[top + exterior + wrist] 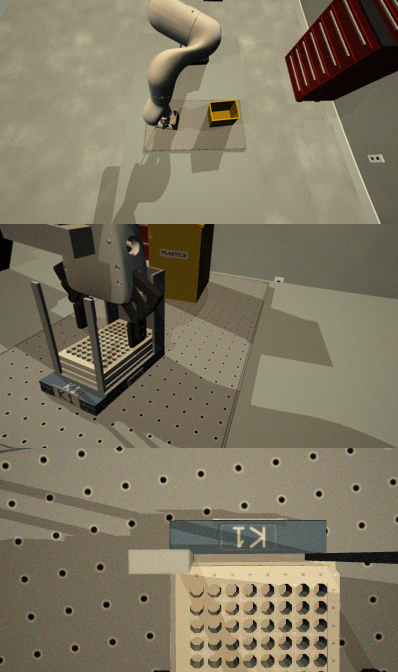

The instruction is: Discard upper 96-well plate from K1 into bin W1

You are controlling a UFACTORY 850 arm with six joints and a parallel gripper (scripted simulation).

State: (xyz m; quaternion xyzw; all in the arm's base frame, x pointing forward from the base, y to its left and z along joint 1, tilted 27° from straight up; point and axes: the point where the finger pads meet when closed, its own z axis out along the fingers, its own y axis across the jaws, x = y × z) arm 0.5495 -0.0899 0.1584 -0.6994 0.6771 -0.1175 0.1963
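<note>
The 96-well plate lies 30 mm below my hand. From my hand the other things lie so: yellow plastics bin W1 (110 mm behind, 360 mm to the left, 20 mm above); back wall (70 mm to the left, 10 mm above).
</note>
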